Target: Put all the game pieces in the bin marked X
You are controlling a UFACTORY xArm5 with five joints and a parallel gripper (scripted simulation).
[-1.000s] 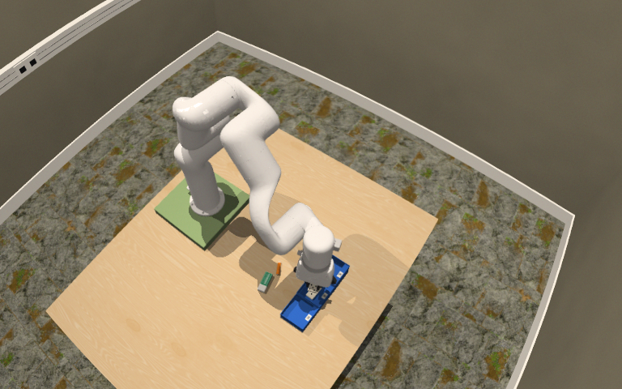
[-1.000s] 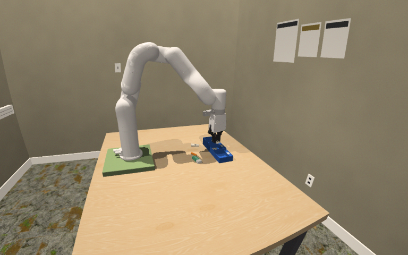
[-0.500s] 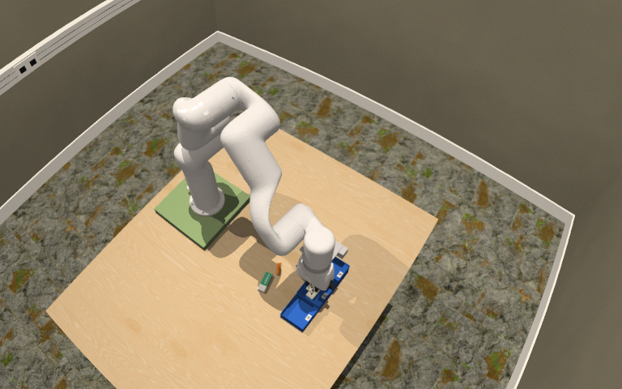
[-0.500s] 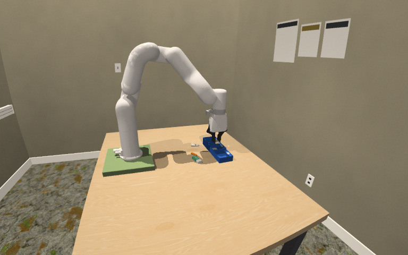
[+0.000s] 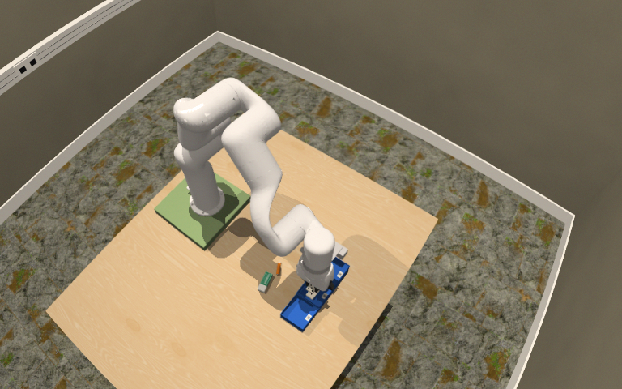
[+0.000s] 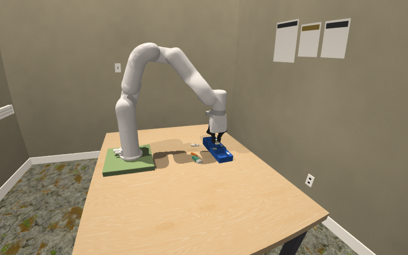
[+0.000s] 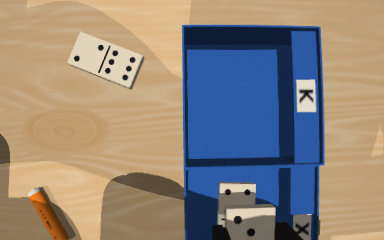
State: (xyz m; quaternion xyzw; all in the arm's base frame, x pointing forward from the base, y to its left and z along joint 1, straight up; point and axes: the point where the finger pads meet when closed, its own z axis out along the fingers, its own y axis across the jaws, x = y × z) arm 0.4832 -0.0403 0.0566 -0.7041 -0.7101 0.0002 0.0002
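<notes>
Now: hand 6 cm above the bin and 1 cm short of it. The rest, counted from my hand: orange battery: 14 cm behind, 8 cm below; then green-and-white item: 14 cm behind, 8 cm below, 7 cm to the right.
</notes>
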